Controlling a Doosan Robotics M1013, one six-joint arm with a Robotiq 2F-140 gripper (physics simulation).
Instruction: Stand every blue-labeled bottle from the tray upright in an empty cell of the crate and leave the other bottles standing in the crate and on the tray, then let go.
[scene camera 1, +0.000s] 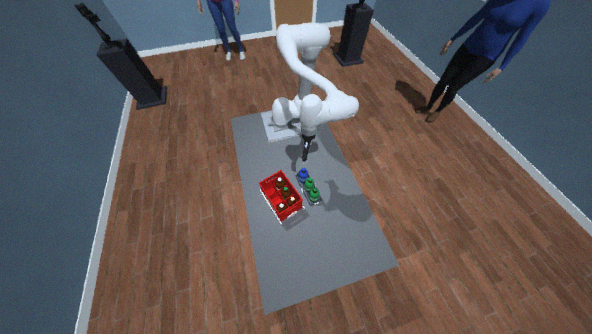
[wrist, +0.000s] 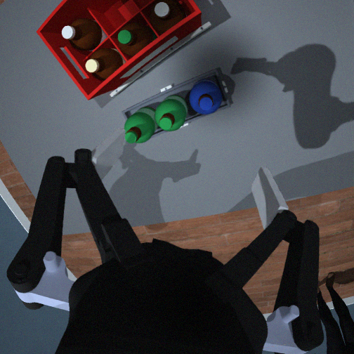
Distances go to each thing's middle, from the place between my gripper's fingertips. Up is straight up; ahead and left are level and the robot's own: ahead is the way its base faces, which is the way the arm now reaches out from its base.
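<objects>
Counting from my hand, I find the blue-labeled bottle (wrist: 205, 97) 20 mm behind it, 10 mm to the right of it and 310 mm below it. The tray (wrist: 184, 90) is 70 mm ahead of my hand, 10 mm to the left of it and 390 mm below it. The cream-capped bottle (wrist: 104, 61) sits 180 mm ahead of my hand and 150 mm to the right of it, 300 mm below it, while the green-capped bottle (wrist: 133, 36) is 90 mm ahead of my hand, 180 mm to the right of it and 300 mm below it.
</objects>
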